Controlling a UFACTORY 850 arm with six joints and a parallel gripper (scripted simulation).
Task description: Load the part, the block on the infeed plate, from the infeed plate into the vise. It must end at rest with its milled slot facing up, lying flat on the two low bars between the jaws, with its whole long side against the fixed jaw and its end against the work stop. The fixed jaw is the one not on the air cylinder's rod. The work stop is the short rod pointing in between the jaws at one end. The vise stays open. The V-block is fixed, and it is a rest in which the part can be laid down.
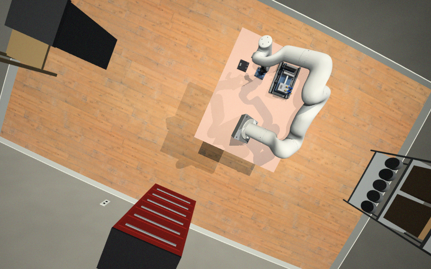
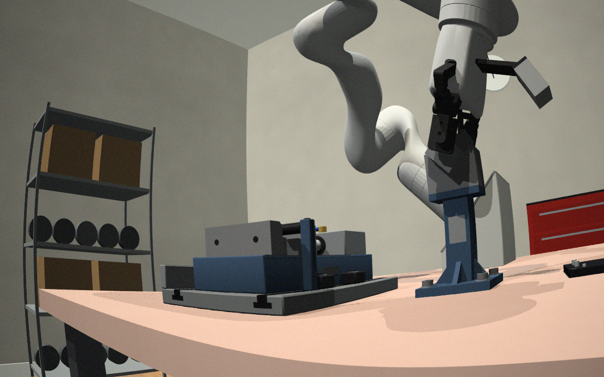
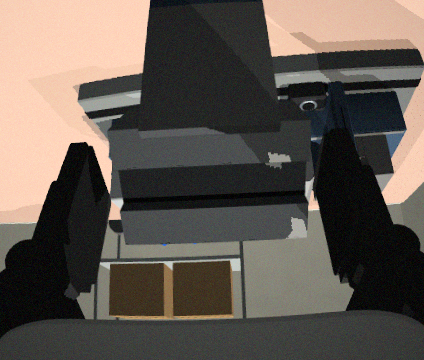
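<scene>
The part is 1 cm below my hand. Also, from my hand: cylinder rod 1 cm ahead, 23 cm to the right, 9 cm below; then black infeed plate 18 cm to the left, 16 cm below; then work stop rod 10 cm ahead, 17 cm to the right, 8 cm below.
</scene>
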